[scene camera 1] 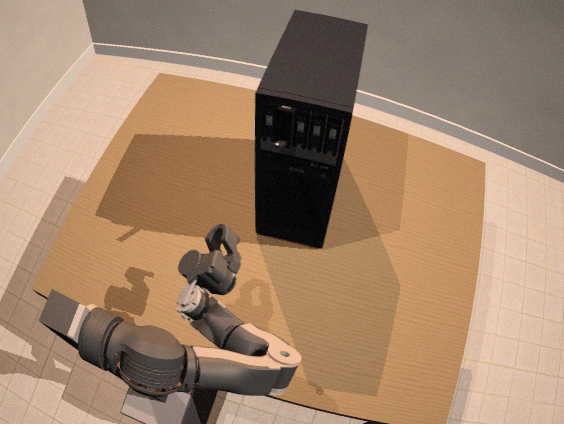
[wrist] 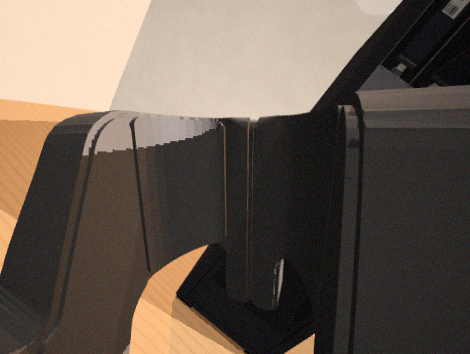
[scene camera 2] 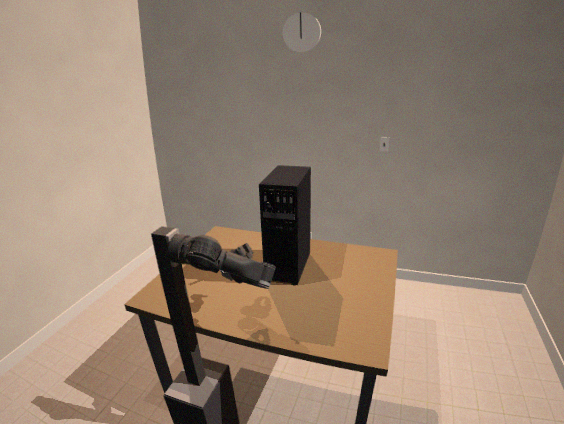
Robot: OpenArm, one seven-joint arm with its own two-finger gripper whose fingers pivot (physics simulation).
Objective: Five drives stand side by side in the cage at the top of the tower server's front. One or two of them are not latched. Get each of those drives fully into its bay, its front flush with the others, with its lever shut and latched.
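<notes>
The black tower server (scene camera 1: 292, 200) (scene camera 2: 280, 250) (wrist: 215, 280) stands upright on the table. Its cage holds five drives side by side. The second drive from the left (scene camera 1: 285, 125) looks darker than the others, with a pale piece (scene camera 1: 277, 144) at its lower end that looks like its lever standing out. How far that drive's front stands out is too dark to tell. The other four look alike, with upright grey labels. Part of the leftmost drive (wrist: 430, 37) shows in the wrist view. My gripper (scene camera 1: 222, 231) (scene camera 2: 247, 247) (wrist: 261, 208) is shut and empty, low in front and left of the tower, apart from it.
The wooden table (scene camera 1: 435, 210) (scene camera 2: 370, 300) carries the tower near its back edge. The arm's elbow (scene camera 1: 285, 355) (scene camera 2: 267, 275) lies right of the gripper, toward the table's front. The arm's dark post (scene camera 2: 180, 305) stands at the front left. A grey wall (scene camera 1: 450, 60) (scene camera 2: 225, 100) is behind.
</notes>
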